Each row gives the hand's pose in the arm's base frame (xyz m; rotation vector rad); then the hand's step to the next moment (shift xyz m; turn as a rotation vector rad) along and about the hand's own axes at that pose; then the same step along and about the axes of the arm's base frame.
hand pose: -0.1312 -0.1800 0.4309 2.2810 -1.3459 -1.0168
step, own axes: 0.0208 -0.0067 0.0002 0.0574 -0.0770 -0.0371
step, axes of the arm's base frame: 0.0106 -0.0143 -0.0127 0.0930 -0.0127 -0.0422
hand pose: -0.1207 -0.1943 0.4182 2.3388 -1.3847 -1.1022
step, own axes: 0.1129 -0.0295 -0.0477 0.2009 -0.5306 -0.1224
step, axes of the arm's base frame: 0.0842 -0.0859 -0.0378 0.4946 0.0971 -0.2878
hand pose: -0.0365 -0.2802 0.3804 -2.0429 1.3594 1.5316
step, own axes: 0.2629 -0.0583 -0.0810 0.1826 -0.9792 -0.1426
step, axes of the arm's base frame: 0.0994 -0.1602 -0.2087 0.8586 0.3329 -0.4055
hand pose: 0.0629 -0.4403 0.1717 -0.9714 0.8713 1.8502
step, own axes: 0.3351 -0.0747 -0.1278 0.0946 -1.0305 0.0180
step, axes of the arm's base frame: -0.0103 0.0415 -0.3638 0.8897 0.4575 -0.2653
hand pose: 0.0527 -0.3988 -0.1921 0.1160 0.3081 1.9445
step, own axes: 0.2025 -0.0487 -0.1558 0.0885 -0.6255 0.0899
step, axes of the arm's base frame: -0.0695 0.1788 -0.1756 0.5457 0.3190 -0.0870
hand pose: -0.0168 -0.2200 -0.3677 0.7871 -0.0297 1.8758
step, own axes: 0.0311 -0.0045 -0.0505 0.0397 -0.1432 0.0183
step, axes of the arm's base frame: -0.0288 0.0459 -0.0246 0.1193 0.0897 -0.0114
